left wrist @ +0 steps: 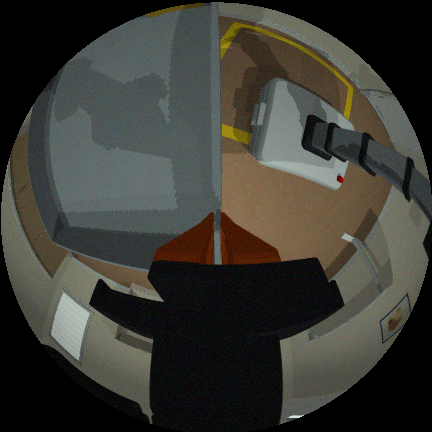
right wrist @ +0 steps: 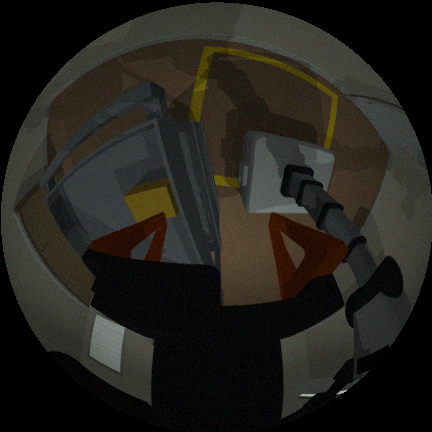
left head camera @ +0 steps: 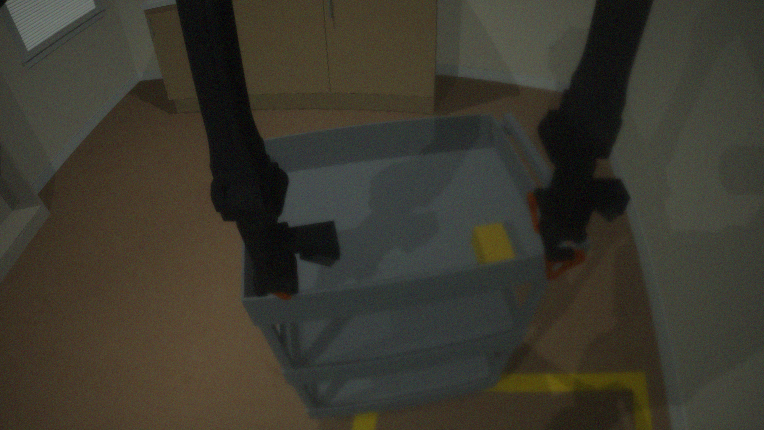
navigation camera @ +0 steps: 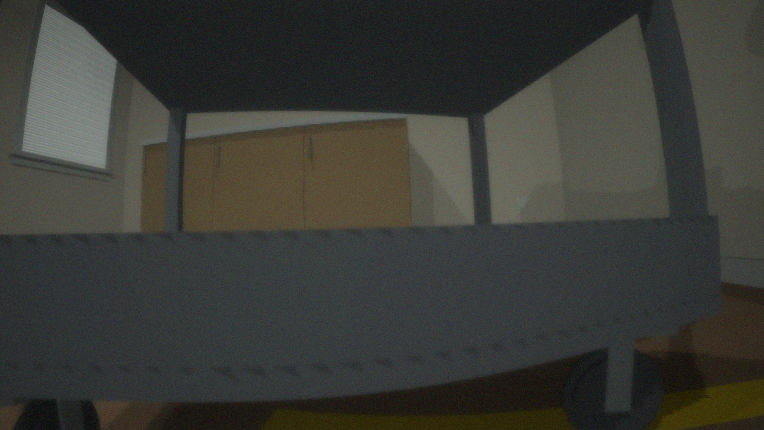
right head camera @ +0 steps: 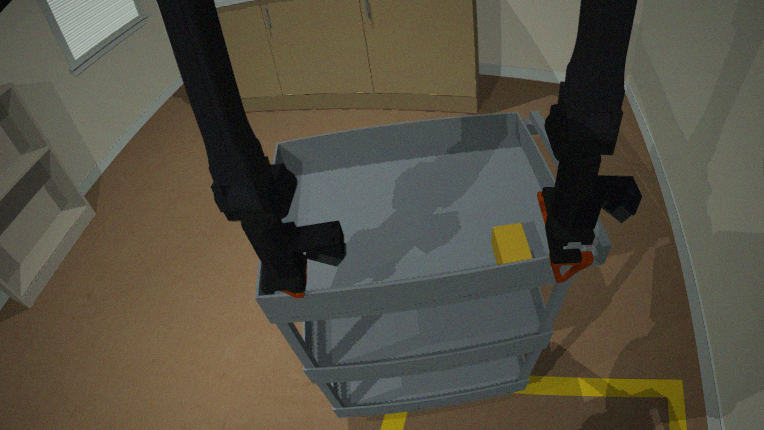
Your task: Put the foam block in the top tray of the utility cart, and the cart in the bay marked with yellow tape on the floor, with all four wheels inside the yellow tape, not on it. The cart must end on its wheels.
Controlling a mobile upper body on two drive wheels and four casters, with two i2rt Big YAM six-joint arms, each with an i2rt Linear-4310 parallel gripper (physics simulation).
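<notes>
The grey three-tier utility cart [right head camera: 411, 256] stands on its wheels in front of me. The yellow foam block [right head camera: 511, 243] lies in the top tray at its near right corner; it also shows in the left head view [left head camera: 492, 242] and the right wrist view [right wrist: 149, 200]. My left gripper [right head camera: 292, 293] is shut on the near rim of the top tray at its left corner; the wrist view shows the thin rim [left wrist: 217, 238] between the orange fingers. My right gripper [right head camera: 567, 256] is open at the tray's near right corner, one finger inside the tray and one outside. Yellow tape [right head camera: 604, 387] marks the bay on the floor at the lower right.
A wall [right head camera: 705, 160] runs close along the right of the cart and the bay. Wooden cabinets [right head camera: 347, 48] stand at the back. An open shelf unit [right head camera: 31, 197] stands at the left. My white base [left wrist: 296, 132] sits partly inside the tape outline. One cart wheel [navigation camera: 611, 387] is near the tape.
</notes>
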